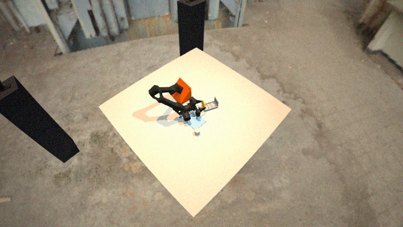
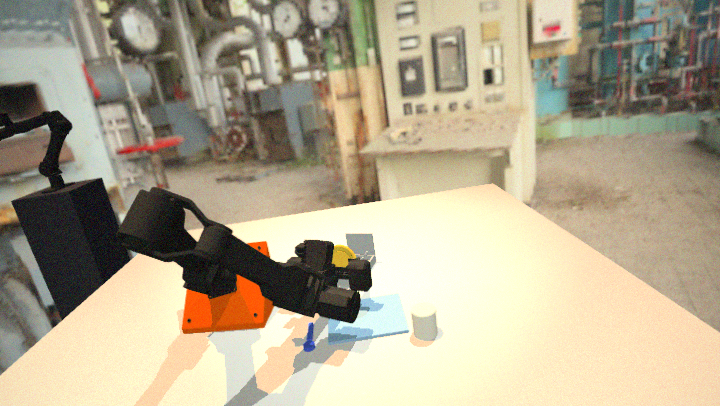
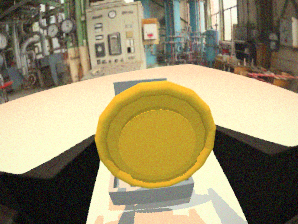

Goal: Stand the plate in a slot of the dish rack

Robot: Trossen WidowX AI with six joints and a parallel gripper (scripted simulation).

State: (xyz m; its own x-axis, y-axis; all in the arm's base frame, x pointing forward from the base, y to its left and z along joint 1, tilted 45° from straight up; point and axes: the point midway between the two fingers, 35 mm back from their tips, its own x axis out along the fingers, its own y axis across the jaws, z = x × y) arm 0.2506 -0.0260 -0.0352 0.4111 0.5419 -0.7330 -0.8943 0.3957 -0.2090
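My gripper tip is 5 cm to the right of the grey dish rack, 5 cm above it and 2 cm short of it. Round my gripper tip: light blue mat 14 cm to the right, 7 cm below, 3 cm ahead; then yellow plate 1 cm to the right; then small blue piece 18 cm to the right, 8 cm behind, 7 cm below.
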